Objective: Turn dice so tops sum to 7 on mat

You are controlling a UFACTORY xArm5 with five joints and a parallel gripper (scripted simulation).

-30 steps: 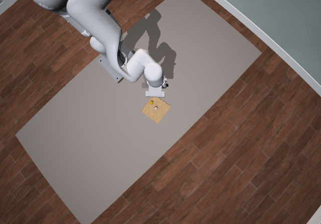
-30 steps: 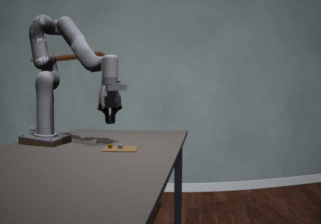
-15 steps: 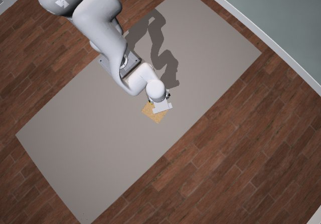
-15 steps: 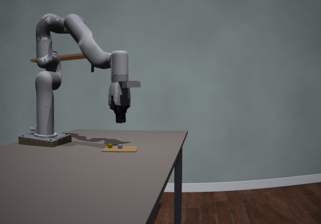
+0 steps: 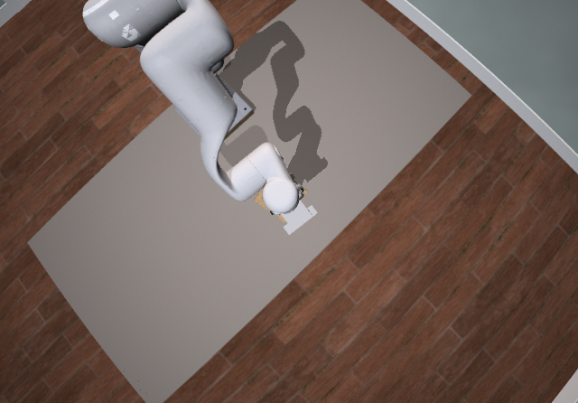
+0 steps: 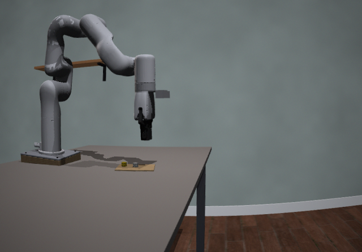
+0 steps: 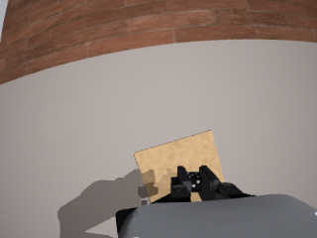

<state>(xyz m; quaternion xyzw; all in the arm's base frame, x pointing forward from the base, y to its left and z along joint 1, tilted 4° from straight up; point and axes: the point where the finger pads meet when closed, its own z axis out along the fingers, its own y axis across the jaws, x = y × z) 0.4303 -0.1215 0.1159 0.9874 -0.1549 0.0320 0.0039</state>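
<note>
Now: hand 4 cm past the white die, 1 cm to the right of it and 11 cm above it. Also, from my hand: black die: 1 cm below; then yellow die: 9 cm behind, 2 cm to the left, 11 cm below; then tan mat: 4 cm behind, 1 cm to the left, 12 cm below.
</note>
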